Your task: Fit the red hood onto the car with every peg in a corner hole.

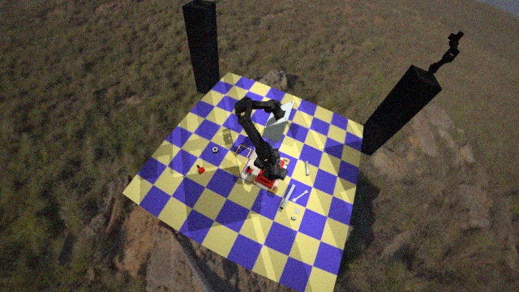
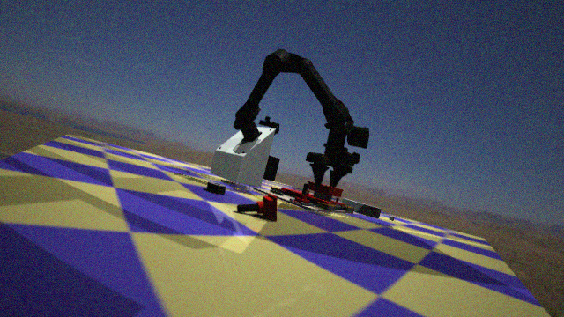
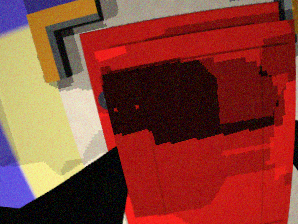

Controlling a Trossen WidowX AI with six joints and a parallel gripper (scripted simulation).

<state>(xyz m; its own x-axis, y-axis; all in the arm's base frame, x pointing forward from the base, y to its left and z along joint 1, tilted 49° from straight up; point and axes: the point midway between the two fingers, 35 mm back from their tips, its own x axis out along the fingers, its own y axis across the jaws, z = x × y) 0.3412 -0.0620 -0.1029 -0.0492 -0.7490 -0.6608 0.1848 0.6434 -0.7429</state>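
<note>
My gripper tip is now right at the red hood.
</note>
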